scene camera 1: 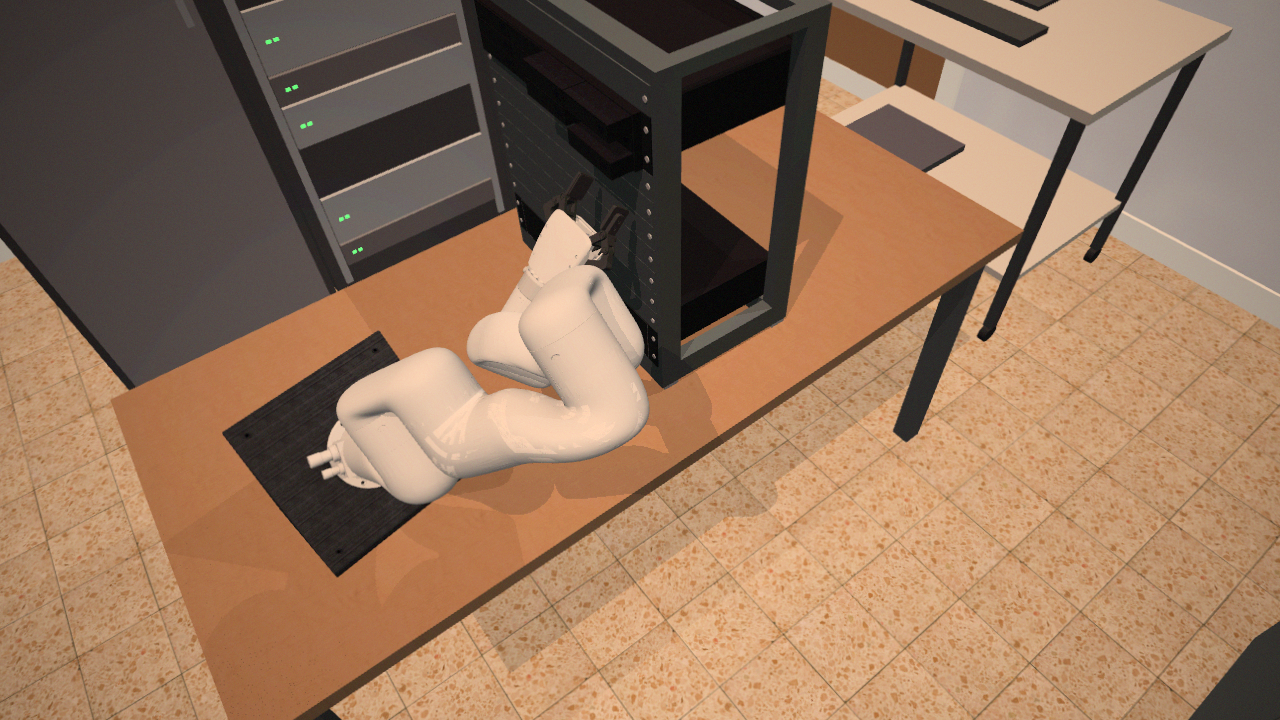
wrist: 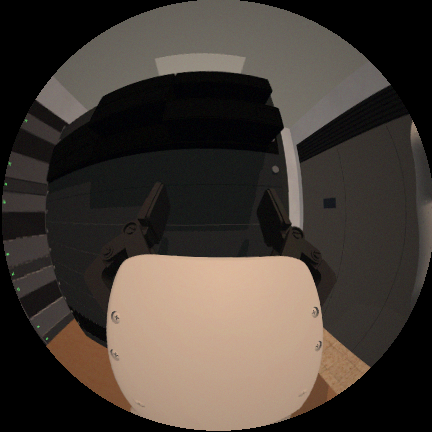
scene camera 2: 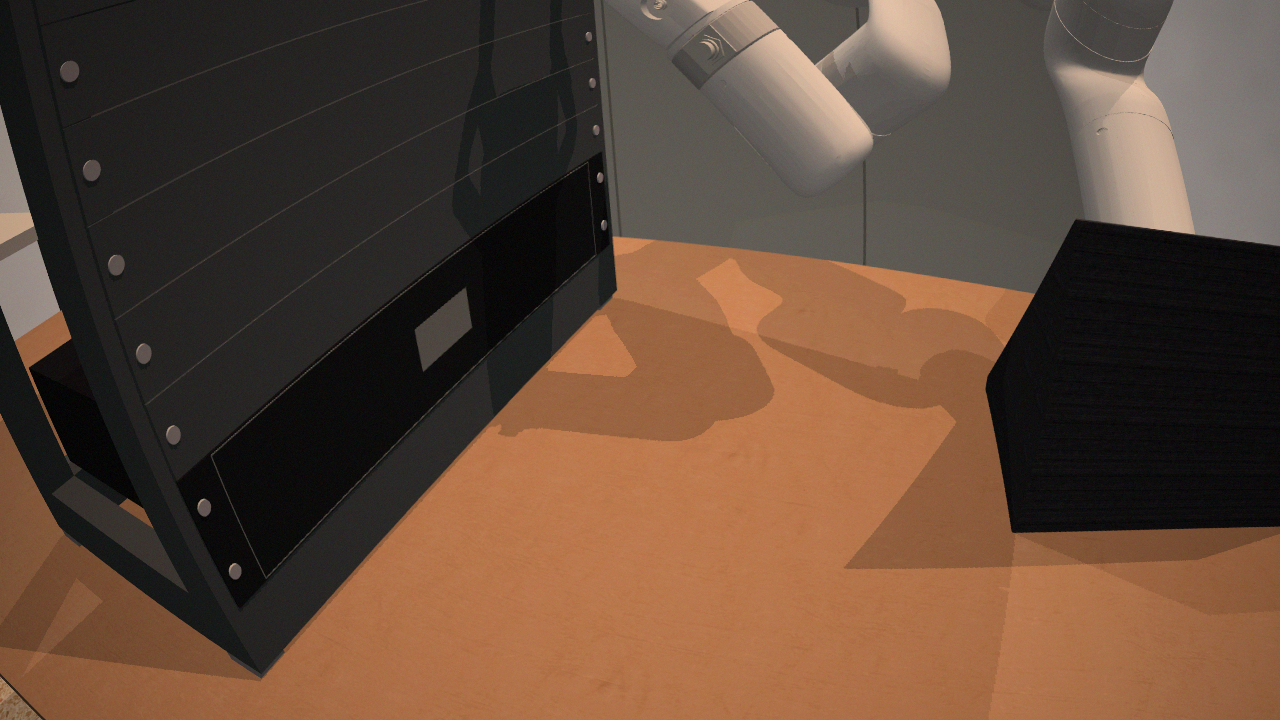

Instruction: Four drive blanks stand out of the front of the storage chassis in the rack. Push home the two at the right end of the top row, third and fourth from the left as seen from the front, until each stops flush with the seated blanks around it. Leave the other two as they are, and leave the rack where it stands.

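Frame: origin at the arm's base, x back, y up, z left, level; metres.
Seen in the pictures: gripper, fingertip midpoint: [scene camera 1: 603, 190] [wrist: 214, 196]; arm's base, origin of the base link: [scene camera 2: 1153, 328].
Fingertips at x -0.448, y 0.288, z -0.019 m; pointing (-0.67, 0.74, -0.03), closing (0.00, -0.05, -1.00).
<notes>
Pixels of each thing's top centre, then the offset from my fingertips to it. "spot": a spot on its surface instead. Level surfaces: height alone.
- black storage chassis, surface spot: [scene camera 1: 505, 44] spot: dy +0.108, dx -0.012, dz +0.284 m
- lower blank, middle of its top: [scene camera 1: 624, 129] [wrist: 219, 132] dy +0.092, dx -0.037, dz -0.008 m
- wooden table, its level: dy -0.395 m
The black storage chassis [scene camera 1: 505, 44] [wrist: 75, 150] sits high in the grey rack [scene camera 1: 664, 223] [scene camera 2: 402, 483]. Dark blanks [scene camera 1: 601, 100] [wrist: 220, 87] stand out of the top row toward its right end as a ledge. A lower blank [scene camera 1: 601, 149] [wrist: 225, 120] also stands out at the right. Their seams and exact depths are hard to tell in the dark. My gripper [scene camera 1: 597, 198] [wrist: 214, 196] is open and empty, tilted upward in front of the rack face, below the protruding blanks and apart from them. The chassis and gripper do not show in scene camera 2.
The rack stands on the wooden table [scene camera 1: 913, 205] [scene camera 2: 680, 555]. The arm's base is on a black plate [scene camera 1: 277, 447] [scene camera 2: 1136, 385]. A server cabinet [scene camera 1: 384, 165] with green lights stands left of the rack. A pale side table [scene camera 1: 1109, 80] is at the back right.
</notes>
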